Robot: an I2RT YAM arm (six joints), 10 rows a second.
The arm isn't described. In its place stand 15 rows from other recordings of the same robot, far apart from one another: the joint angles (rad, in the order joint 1, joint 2, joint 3, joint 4, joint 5, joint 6), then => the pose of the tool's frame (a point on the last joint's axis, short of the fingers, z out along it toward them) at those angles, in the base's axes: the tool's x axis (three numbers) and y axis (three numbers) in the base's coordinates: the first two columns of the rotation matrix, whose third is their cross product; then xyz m.
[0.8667 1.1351 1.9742 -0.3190 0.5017 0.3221] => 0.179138 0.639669 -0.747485 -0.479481 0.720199 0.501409 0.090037 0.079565 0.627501
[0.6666 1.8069 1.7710 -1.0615 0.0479 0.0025] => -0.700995 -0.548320 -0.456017 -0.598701 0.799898 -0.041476 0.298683 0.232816 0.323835
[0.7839 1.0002 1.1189 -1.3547 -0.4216 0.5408] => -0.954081 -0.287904 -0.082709 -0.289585 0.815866 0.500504 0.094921 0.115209 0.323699
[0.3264 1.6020 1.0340 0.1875 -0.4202 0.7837] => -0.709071 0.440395 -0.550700 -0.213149 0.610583 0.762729 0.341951 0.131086 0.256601
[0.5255 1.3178 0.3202 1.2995 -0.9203 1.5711] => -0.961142 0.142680 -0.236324 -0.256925 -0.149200 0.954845 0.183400 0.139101 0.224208
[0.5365 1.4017 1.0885 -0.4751 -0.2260 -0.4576] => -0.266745 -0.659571 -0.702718 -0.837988 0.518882 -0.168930 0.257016 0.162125 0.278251
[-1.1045 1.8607 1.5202 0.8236 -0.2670 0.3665] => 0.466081 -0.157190 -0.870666 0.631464 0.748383 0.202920 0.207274 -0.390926 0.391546
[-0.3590 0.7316 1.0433 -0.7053 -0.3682 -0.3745] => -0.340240 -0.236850 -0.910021 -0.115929 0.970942 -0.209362 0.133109 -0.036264 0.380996
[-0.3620 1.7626 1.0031 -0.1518 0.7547 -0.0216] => -0.752960 0.268313 -0.600882 0.634423 0.538531 -0.554519 0.319184 -0.146950 0.168497
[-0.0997 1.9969 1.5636 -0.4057 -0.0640 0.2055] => -0.713113 0.275989 -0.644438 0.206671 0.961157 0.182933 0.447847 -0.042510 0.223998
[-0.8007 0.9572 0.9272 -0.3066 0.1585 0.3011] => 0.021386 0.398592 -0.916879 0.844203 0.484102 0.230143 0.147532 -0.160188 0.345916
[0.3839 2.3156 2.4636 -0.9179 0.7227 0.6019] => -0.441722 0.279578 -0.852478 0.496819 0.867433 0.027050 0.476801 0.167206 0.332977
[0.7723 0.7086 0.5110 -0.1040 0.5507 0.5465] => -0.304805 0.321341 -0.896568 -0.091652 0.927098 0.363442 0.135622 0.106109 0.265047
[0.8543 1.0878 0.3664 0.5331 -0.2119 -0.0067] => -0.117085 -0.144416 -0.982566 -0.873732 0.485301 0.032787 0.144000 0.176750 0.210181
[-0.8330 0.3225 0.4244 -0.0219 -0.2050 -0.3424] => -0.146774 -0.327228 -0.933477 0.571883 0.741924 -0.349999 0.083216 -0.080767 0.290483
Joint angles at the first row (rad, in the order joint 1, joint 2, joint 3, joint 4, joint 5, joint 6):
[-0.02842 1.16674 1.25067 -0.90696 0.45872 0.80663]
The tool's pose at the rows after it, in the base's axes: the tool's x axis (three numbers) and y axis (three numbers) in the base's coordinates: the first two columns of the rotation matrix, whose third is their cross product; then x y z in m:
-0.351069 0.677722 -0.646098 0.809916 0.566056 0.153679 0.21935 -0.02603 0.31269
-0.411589 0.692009 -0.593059 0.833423 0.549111 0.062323 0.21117 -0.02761 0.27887
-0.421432 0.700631 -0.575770 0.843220 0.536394 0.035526 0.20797 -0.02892 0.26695
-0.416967 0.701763 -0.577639 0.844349 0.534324 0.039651 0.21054 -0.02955 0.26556
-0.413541 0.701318 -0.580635 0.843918 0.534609 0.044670 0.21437 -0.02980 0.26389
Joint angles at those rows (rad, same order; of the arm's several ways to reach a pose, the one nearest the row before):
[-0.04597 1.15833 1.10074 -0.93215 0.46368 0.83142]
[-0.05512 1.15835 0.99164 -0.94777 0.46407 0.84402]
[-0.06198 1.15913 0.95159 -0.94586 0.46559 0.85318]
[-0.06425 1.16790 0.95045 -0.93138 0.46522 0.85358]
[-0.06427 1.18088 0.95044 -0.91190 0.46521 0.85318]

